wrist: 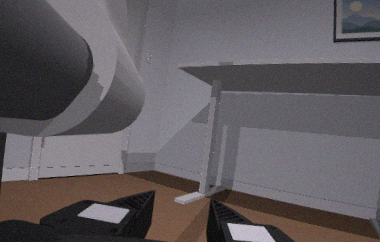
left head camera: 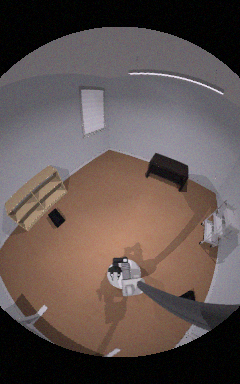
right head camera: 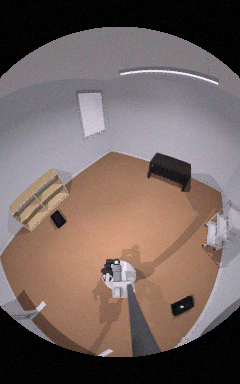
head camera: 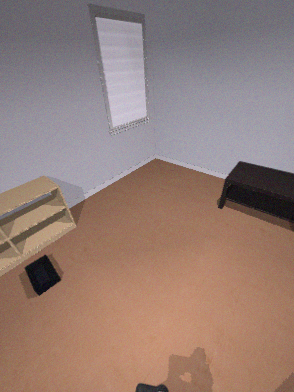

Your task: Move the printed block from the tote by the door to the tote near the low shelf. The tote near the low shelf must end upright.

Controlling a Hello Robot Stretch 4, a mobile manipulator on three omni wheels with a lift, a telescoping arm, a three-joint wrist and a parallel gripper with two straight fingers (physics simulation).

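Places are measured from the robot's base along level axes (x left, y back, z up), in metres.
Where they show: gripper, fingertip midpoint: (wrist: 180, 211) (left head camera: 114, 280) (right head camera: 106, 281).
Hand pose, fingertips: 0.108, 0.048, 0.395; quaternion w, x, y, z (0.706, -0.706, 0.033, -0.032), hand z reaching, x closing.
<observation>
Each offset is from my fingertips to the top centre of the thing, as dx, dy, dz. "spot": to the spot under its first point. Level surfaces: height alone.
The tote near the low shelf {+1.004, -0.942, -0.323} (head camera: 42, 275) (left head camera: 56, 218) (right head camera: 58, 219) is black and stands upright on the floor in front of the wooden low shelf {dz +0.187} (head camera: 29, 192) (left head camera: 34, 185) (right head camera: 37, 187). A second black tote {-0.927, +0.652, -0.323} (right head camera: 175, 309) lies at the lower right of the right head view, with a small pale block {-0.930, +0.677, -0.391} (right head camera: 182, 306) inside; the block's print cannot be made out. In the left head view the mast mostly hides this tote (left head camera: 188, 295). My gripper (wrist: 180, 211) (left head camera: 115, 276) (right head camera: 106, 278) is open and empty, above my base and far from both totes.
A dark bench (head camera: 265, 176) (left head camera: 170, 164) (right head camera: 172, 164) stands by the back wall. A white cart {spot: -1.698, -0.280, -0.290} (left head camera: 208, 233) (right head camera: 212, 235) stands at the right wall. A desk {dz +0.502} (wrist: 300, 77) with a white leg shows in the wrist view. My mast (right head camera: 140, 325) crosses the lower right head view.
</observation>
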